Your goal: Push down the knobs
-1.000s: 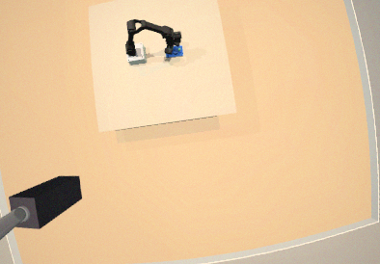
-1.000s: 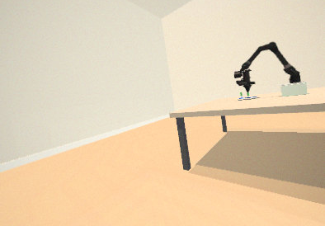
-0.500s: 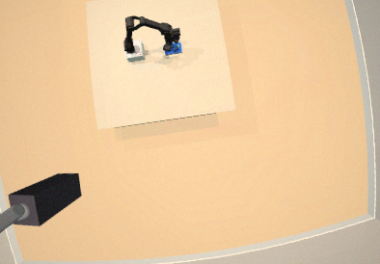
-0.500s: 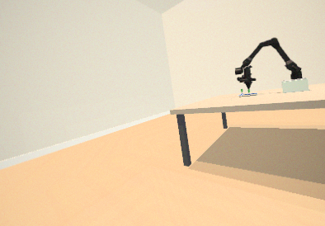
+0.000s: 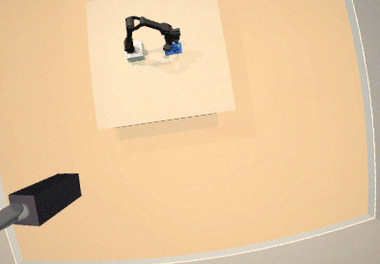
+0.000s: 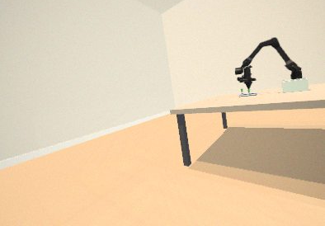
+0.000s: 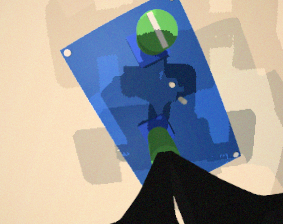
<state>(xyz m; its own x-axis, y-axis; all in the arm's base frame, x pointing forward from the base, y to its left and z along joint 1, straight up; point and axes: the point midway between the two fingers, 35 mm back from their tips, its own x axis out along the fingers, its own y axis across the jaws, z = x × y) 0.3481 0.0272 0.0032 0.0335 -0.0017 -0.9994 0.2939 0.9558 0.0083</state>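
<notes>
Now: gripper tip 2 cm above the green knob.
</notes>
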